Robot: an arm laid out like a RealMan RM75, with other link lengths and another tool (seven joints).
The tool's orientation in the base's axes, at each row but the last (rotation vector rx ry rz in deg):
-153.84 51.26 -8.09
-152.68 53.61 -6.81
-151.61 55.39 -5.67
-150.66 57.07 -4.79
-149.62 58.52 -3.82
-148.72 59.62 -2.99
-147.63 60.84 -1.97
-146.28 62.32 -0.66
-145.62 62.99 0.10
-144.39 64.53 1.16
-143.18 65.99 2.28
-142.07 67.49 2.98
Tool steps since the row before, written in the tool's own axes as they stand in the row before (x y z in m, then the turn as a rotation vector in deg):
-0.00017 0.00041 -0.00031 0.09 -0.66 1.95
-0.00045 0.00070 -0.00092 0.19 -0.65 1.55
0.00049 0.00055 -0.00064 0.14 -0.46 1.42
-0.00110 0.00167 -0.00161 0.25 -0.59 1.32
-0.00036 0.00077 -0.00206 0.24 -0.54 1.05
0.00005 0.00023 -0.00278 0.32 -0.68 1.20
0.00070 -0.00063 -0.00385 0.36 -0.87 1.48
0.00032 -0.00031 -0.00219 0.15 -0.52 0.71
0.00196 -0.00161 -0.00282 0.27 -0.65 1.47
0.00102 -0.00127 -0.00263 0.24 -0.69 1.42
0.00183 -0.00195 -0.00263 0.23 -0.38 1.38
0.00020 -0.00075 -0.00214 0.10 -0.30 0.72
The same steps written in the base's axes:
-0.00043 -0.00029 0.00016 0.81 0.95 -1.64
-0.00093 -0.00048 0.00066 0.81 0.77 -1.27
-0.00007 -0.00088 0.00041 0.64 0.63 -1.20
-0.00216 -0.00091 0.00105 0.79 0.62 -1.07
-0.00110 -0.00089 0.00172 0.70 0.52 -0.83
-0.00056 -0.00102 0.00253 0.88 0.60 -0.94
0.00034 -0.00127 0.00374 1.08 0.79 -1.14
0.00012 -0.00074 0.00211 0.57 0.46 -0.51
0.00209 -0.00131 0.00288 0.86 0.71 -1.19
0.00124 -0.00087 0.00270 0.86 0.74 -1.13
0.00230 -0.00112 0.00274 0.62 0.55 -1.19
0.00041 -0.00050 0.00218 0.39 0.36 -0.58

